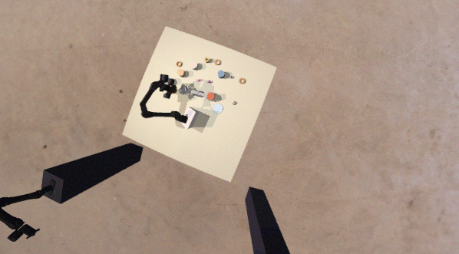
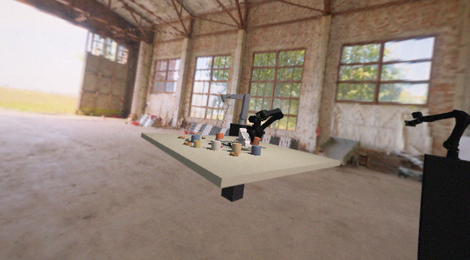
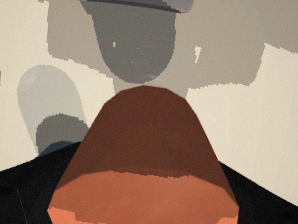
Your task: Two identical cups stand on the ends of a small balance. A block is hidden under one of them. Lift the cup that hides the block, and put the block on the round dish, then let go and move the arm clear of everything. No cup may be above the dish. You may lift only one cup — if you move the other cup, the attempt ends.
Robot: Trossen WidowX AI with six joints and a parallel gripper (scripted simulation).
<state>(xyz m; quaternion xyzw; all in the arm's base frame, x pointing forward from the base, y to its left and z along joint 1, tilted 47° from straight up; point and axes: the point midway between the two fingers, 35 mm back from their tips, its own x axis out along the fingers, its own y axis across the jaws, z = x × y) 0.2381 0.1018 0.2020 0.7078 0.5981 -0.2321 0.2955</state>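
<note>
Right now my gripper tip is 40 mm short of the grey block, 120 mm to the left of it and 10 mm below it. Also, from my gripper tip: white cup 300 mm ahead, 110 mm to the right, 40 mm below; tan mug 200 mm ahead, 30 mm to the right, 40 mm below; small balance 40 mm ahead, 250 mm to the right, 40 mm below.
</note>
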